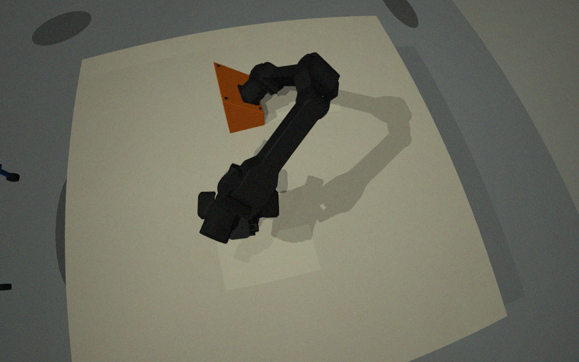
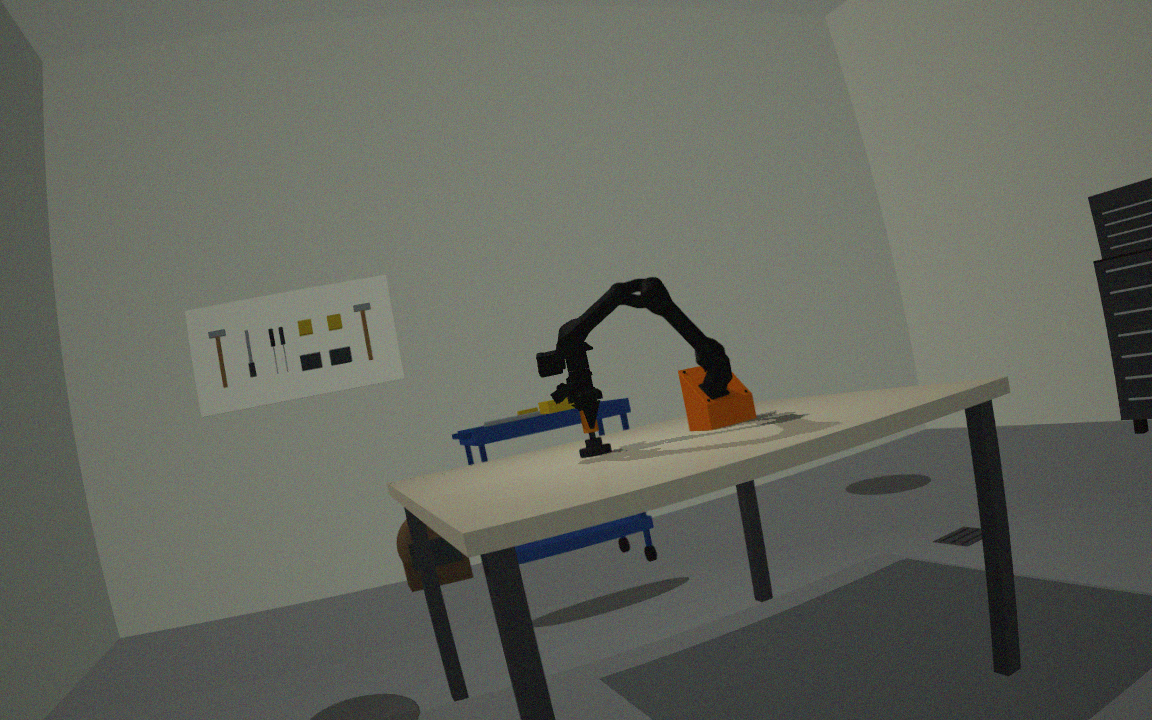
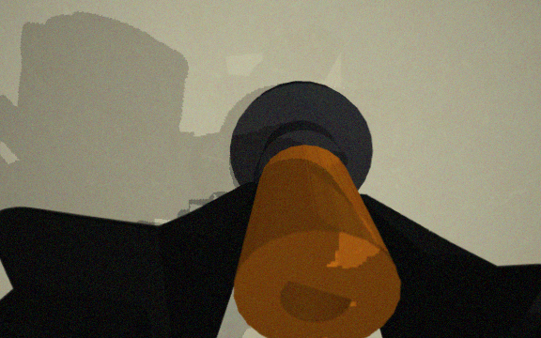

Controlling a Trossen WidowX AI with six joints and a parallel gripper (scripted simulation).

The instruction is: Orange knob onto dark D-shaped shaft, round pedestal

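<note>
My gripper tip is now 2 cm below the orange knob. Round my gripper tip: dark round pedestal (4 cm below).
</note>
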